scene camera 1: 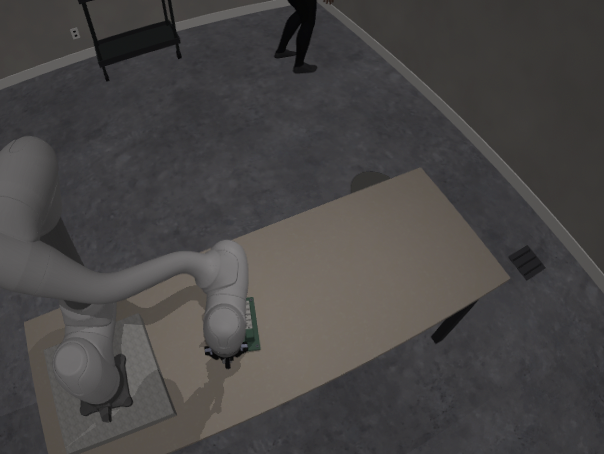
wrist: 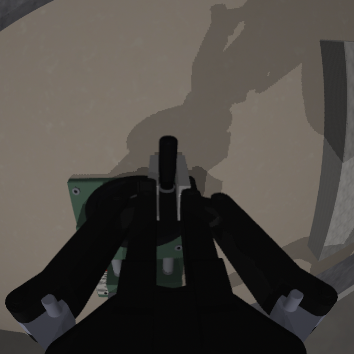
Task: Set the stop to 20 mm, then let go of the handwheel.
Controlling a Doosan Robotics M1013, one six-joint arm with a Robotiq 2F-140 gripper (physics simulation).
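Places are measured from the arm's base along level axes (x back, y left, z down), in millimetres.
Where they show: gripper, between the fingertips: [scene camera 1: 227,359] [wrist: 166,168]; arm's base, origin of its link: [scene camera 1: 103,385].
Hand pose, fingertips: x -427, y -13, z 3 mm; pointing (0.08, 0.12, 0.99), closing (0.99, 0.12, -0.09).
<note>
Things, the pixels of their top centre, and the offset from my fingertips. "spot": a spot on its surface instead. Level surfaces: height alone.
- green stop device, a spot on its surface: [wrist: 75,205] spot: dx -117, dy +52, dz +37 mm
- strip with pale markings, a spot on its surface: [wrist: 102,285] spot: dx -110, dy +161, dz -9 mm
- black handwheel, a spot on its surface: [wrist: 107,194] spot: dx -57, dy +9, dz -15 mm
- tan table, height of its surface: dz +47 mm
The green stop device [scene camera 1: 255,330] [wrist: 75,205] sits on the table, partly hidden under the arm and gripper. A strip with pale markings [scene camera 1: 248,315] [wrist: 102,285] shows along it; its reading is too small and covered to tell. The black handwheel [wrist: 107,194] is at the device's end, mostly behind the fingers in the wrist view. Its upright black handle [wrist: 168,159] stands between the fingertips. My gripper [scene camera 1: 227,358] [wrist: 166,168] is shut on this handle, with a narrow gap between the fingers where the handle sits.
The tan table [scene camera 1: 350,270] carries a grey textured base plate [scene camera 1: 145,395] [wrist: 345,200] under the arm's base. The arm reaches over the device from the left. A dark cart [scene camera 1: 137,44] and a person [scene camera 1: 305,35] are at the back, away from the table.
</note>
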